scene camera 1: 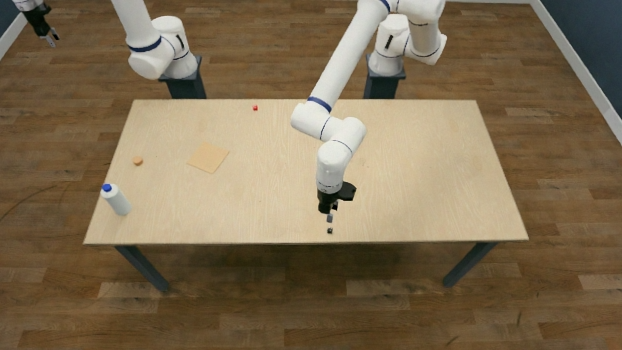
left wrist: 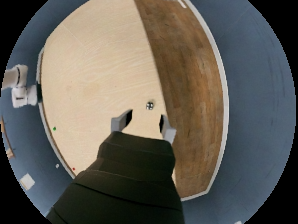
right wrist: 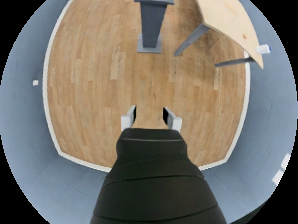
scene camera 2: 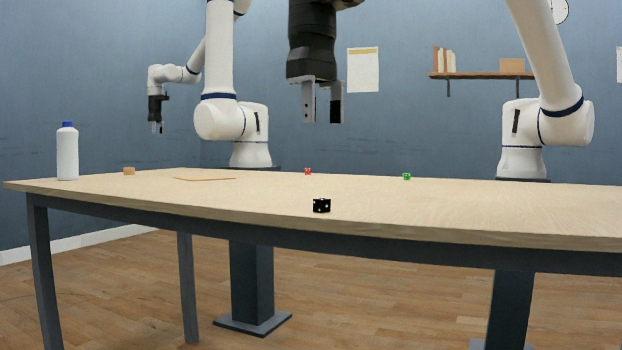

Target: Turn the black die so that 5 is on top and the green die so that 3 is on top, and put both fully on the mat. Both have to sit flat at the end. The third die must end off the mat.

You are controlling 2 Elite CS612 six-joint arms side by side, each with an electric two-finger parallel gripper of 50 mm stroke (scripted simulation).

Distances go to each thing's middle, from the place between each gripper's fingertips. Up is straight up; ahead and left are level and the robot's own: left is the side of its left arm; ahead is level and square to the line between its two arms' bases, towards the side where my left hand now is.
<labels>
The tan mat (scene camera 1: 208, 157) lies 380 mm behind my left hand (scene camera 2: 323, 122), 530 mm to the right of it and 150 mm below it. Round my left hand: white bottle (scene camera 2: 67, 137) 120 mm behind, 840 mm to the right, 70 mm below.
My right hand is 910 mm short of the white bottle, 520 mm to the right of it and 100 mm above it. Also, from my right hand: tan mat (830 mm to the left, 650 mm ahead, 170 mm below).
</labels>
